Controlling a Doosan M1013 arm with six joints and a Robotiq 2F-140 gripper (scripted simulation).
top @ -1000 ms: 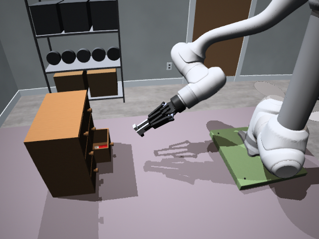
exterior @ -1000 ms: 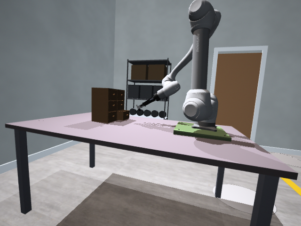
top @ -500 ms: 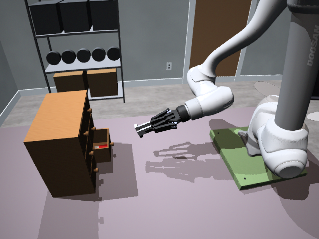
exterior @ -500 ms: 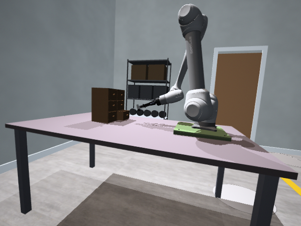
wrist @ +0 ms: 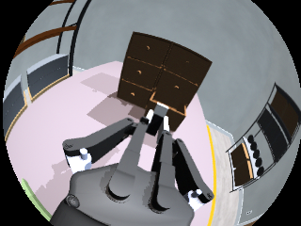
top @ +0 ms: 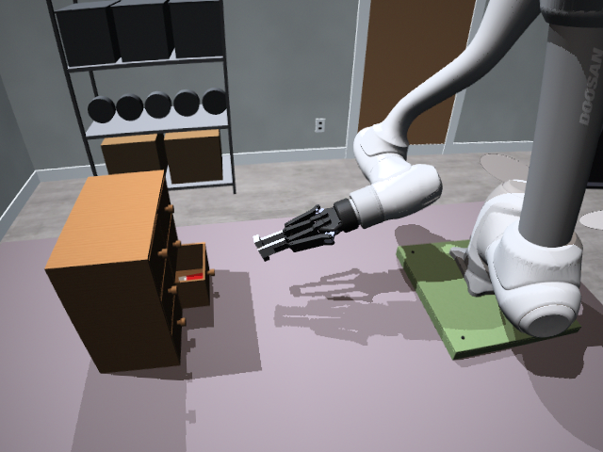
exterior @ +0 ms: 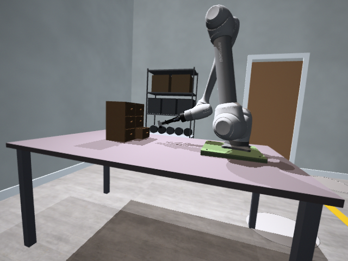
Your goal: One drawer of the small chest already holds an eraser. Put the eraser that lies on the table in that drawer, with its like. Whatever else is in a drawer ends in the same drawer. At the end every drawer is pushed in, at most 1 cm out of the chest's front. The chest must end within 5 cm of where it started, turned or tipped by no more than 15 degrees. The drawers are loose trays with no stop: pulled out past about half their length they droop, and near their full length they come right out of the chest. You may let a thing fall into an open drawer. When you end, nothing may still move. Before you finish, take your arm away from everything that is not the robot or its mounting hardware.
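My gripper is now 22 cm short of the white eraser, 2 cm to the left of it and 13 cm above it. The rest, counted from my hand: black-and-white eraser 3 cm ahead.
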